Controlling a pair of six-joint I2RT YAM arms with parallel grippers.
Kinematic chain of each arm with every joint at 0, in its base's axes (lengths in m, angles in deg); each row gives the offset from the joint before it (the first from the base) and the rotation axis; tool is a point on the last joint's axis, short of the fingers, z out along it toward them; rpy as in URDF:
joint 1: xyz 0 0 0.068 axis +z
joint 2: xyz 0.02 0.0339 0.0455 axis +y
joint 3: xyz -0.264 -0.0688 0 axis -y
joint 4: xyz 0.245 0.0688 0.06 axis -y
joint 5: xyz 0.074 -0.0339 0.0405 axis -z
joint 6: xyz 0.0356 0 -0.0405 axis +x
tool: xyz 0 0 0 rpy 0 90 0
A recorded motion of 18 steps. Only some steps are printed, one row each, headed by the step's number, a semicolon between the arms.
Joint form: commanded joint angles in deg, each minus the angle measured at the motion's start. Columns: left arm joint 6, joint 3, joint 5, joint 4, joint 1, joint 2; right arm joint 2, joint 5, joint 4, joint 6, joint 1, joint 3.
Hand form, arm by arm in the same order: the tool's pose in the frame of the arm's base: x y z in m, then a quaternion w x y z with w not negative. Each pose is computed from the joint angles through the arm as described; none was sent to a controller.
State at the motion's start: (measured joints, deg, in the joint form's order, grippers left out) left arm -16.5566 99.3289 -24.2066 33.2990 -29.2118 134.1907; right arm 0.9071 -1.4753 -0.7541 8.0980 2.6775 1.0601
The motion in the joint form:
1: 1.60 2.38 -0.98 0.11 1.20 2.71; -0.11 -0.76 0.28 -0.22 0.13 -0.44
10: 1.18 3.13 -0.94 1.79 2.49 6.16; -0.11 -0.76 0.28 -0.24 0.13 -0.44
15: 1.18 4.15 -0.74 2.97 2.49 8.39; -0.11 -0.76 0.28 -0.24 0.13 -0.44
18: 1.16 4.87 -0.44 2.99 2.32 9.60; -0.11 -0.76 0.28 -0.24 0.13 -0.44
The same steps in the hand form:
1: 0.4960 -0.2467 0.1984 0.68941 -0.07111 0.71346 -0.10311; 0.1106 0.0068 0.1752 0.69860 0.01775 0.71089 0.07926
10: 0.5066 -0.2381 0.1736 0.68477 -0.07952 0.71820 -0.09462; 0.1106 0.0068 0.1752 0.69861 0.01762 0.71089 0.07914
15: 0.5103 -0.2401 0.1607 0.68442 -0.07826 0.71853 -0.09576; 0.1106 0.0068 0.1752 0.69861 0.01762 0.71089 0.07914
18: 0.5117 -0.2429 0.1534 0.68145 -0.07462 0.72154 -0.09715; 0.1106 0.0068 0.1752 0.69861 0.01762 0.71089 0.07914

